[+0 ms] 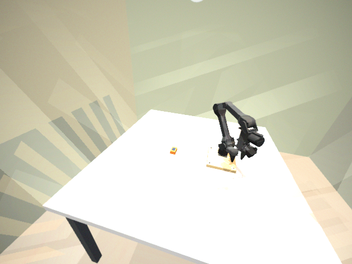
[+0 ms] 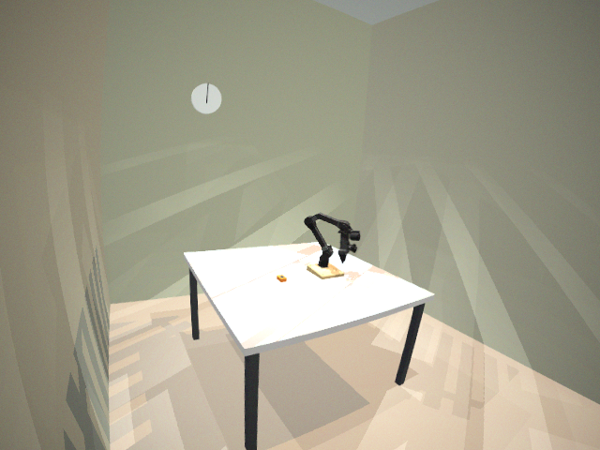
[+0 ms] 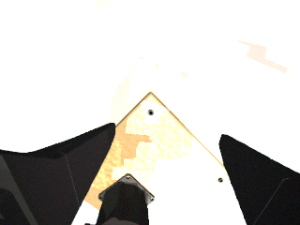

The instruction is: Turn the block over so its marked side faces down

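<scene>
Now: the orange block 430 mm ahead of my gripper tip, 40 mm to the right of it and 80 mm below it.
</scene>
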